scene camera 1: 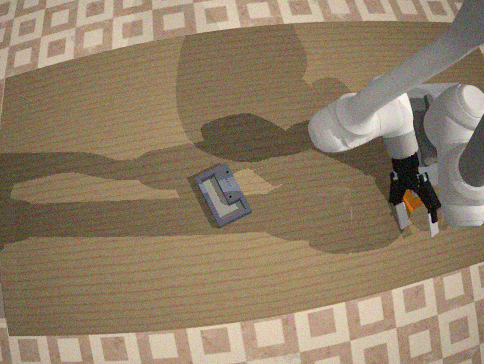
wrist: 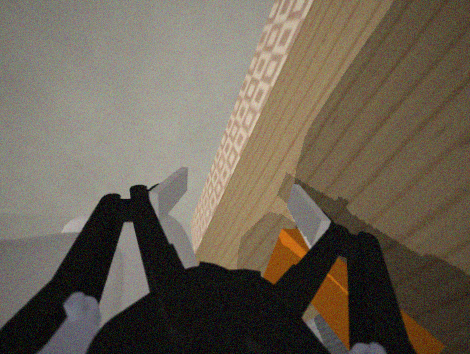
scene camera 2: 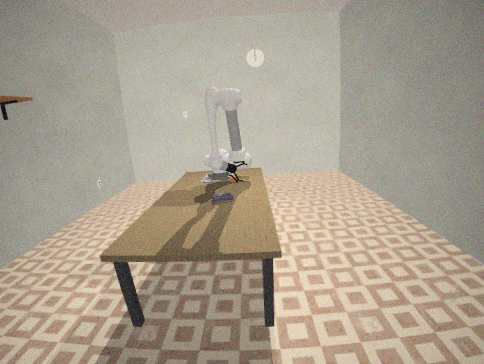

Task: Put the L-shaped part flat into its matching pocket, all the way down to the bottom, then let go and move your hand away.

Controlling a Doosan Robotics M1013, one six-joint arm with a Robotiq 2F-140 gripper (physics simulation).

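Pixels of known places: gripper, between the fingertips: (scene camera 1: 419, 230) (wrist: 237, 187) (scene camera 2: 248, 173); arm's base, origin of its link: (scene camera 1: 437, 135) (scene camera 2: 221, 176).
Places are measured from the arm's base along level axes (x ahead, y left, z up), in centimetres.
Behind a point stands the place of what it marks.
The L-shaped part (scene camera 1: 412, 201) @[z 2.5, x 17.0, y 18.7 cm] (scene camera 2: 234, 179) (wrist: 284, 255) @[z 2.6, x 16.9, y 19.5 cm] is orange and lies on the table near the robot's base, partly hidden behind my fingers. My gripper (scene camera 1: 418, 228) @[z 5.7, x 18.3, y 27.5 cm] (scene camera 2: 241, 171) @[z 5.7, x 18.3, y 27.5 cm] (wrist: 237, 187) @[z 5.7, x 18.3, y 27.5 cm] is wide open and empty, tilted, with its fingers reaching past the part in scene camera 1. In the wrist view the part shows behind and below the right finger. A blue-grey fixture (scene camera 1: 235, 217) @[z 3.2, x 65.9, y 13.6 cm] (scene camera 2: 222, 198) @[z 2.4, x 72.5, y 7.4 cm] with a raised block on one side sits turned at an angle near the table's middle. Its pale-floored, L-shaped pocket (scene camera 1: 216, 199) @[z 0.1, x 69.7, y 7.5 cm] holds no part.
The robot's base plate (scene camera 1: 429, 176) @[z 0.0, x 7.6, y 12.2 cm] and white arm stand close beside the part. A grey piece (wrist: 327, 334) @[z 0.0, x 14.6, y 13.6 cm] shows beside the orange part in the wrist view. The wooden table (scene camera 1: 125, 280) @[z -0.5, x 97.4, y 25.0 cm] (scene camera 2: 165, 240) @[z -0.4, x 124.0, y -18.3 cm] carries the arm's shadows.
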